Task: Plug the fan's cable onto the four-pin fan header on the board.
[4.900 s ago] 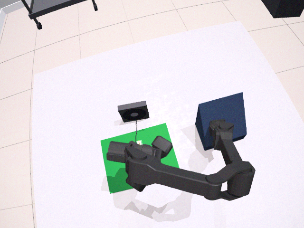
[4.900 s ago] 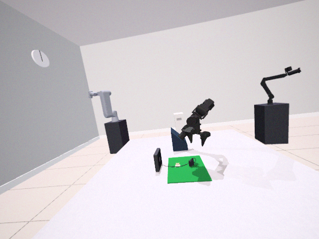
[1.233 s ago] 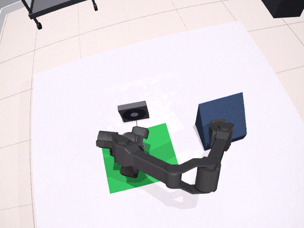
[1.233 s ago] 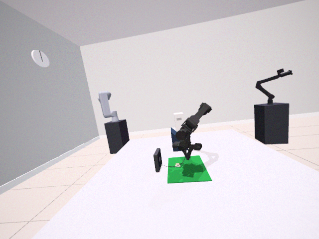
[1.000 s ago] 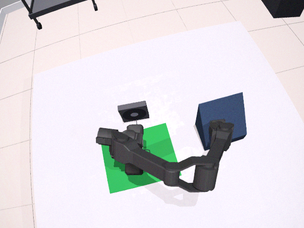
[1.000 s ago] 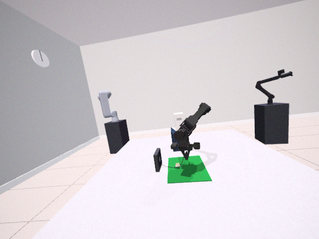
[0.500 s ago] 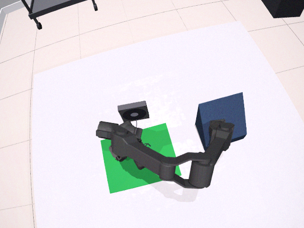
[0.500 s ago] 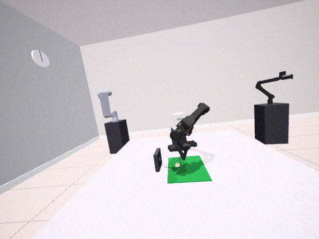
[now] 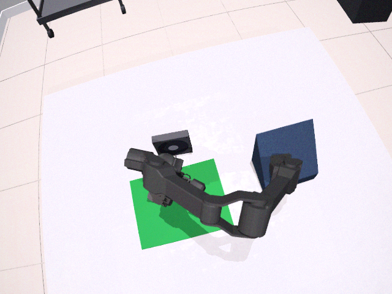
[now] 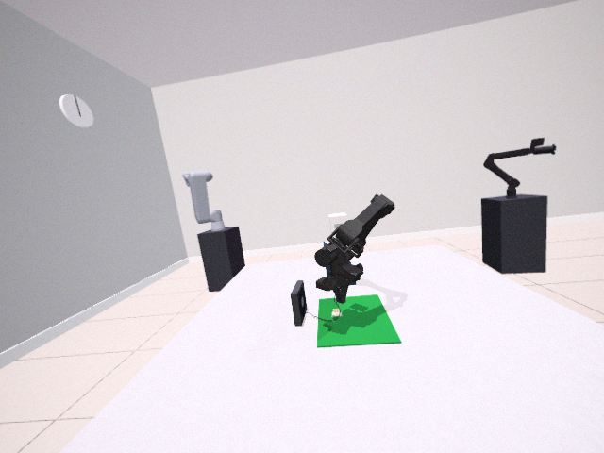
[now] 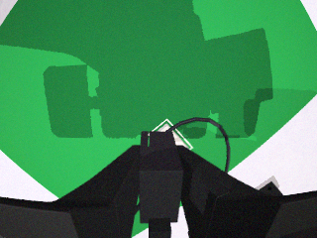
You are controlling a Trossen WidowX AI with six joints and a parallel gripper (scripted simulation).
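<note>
Now: gripper tip 30 mm to the left of the white four-pin header and 60 mm above it. Also, from my gripper tip: dark plug 10 mm to the right, 10 mm above; then black fan 150 mm to the right, 10 mm below; then green board 10 mm ahead, 30 mm to the left, 80 mm below.
</note>
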